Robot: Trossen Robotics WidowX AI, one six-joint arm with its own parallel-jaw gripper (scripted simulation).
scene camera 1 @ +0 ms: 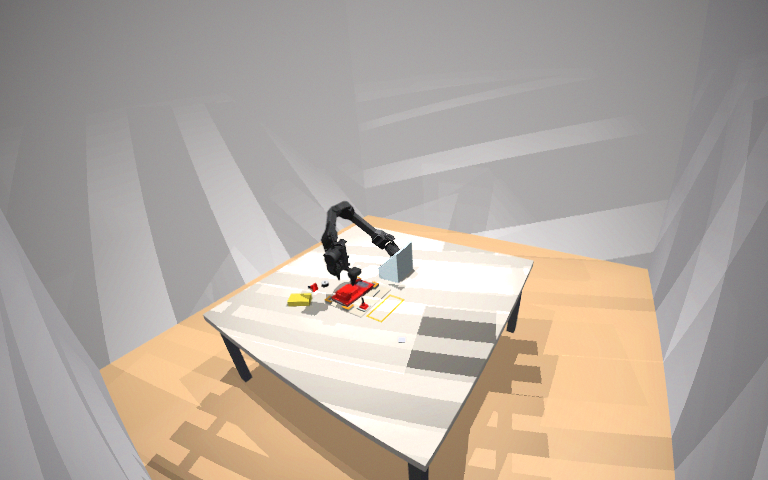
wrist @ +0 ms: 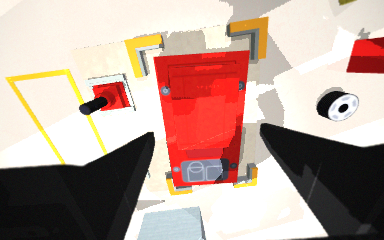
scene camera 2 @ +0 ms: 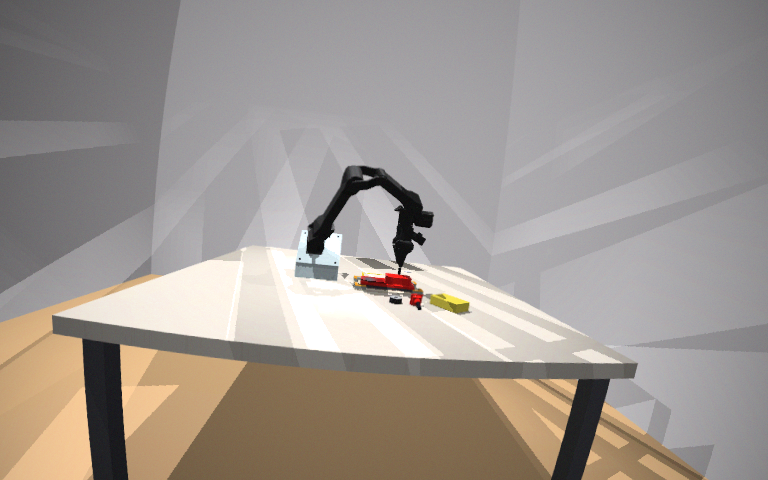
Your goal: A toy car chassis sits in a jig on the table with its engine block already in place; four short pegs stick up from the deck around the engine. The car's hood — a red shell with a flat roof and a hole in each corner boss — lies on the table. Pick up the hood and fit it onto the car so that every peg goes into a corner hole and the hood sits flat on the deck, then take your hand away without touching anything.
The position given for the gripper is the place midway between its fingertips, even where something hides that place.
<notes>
The gripper [scene camera 2: 399, 265] is open, holding nothing. Also in view: a red hood [wrist: 204, 98] and a wheel [wrist: 337, 106].
The gripper is seen too in the wrist view [wrist: 207, 132].
</notes>
